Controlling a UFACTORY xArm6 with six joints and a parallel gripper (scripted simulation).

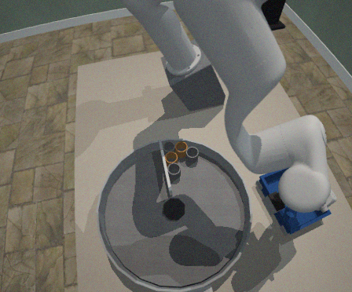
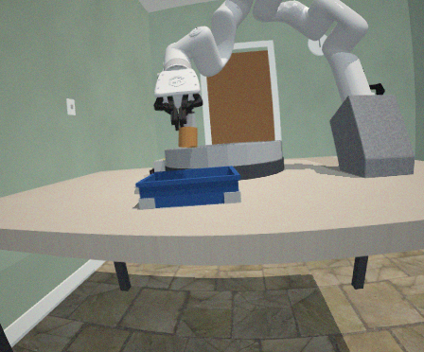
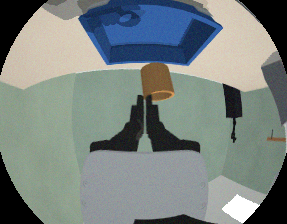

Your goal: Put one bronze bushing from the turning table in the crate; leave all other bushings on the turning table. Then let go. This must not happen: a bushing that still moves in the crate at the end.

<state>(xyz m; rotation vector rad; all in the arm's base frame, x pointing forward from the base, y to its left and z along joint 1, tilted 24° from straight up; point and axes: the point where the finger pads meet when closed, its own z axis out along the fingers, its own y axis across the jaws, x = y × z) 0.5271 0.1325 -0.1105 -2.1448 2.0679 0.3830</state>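
Right now the blue crate is 1 cm behind my hand and 14 cm below it. Round my hand: grey turning table 10 cm behind, 35 cm to the right, 11 cm below.
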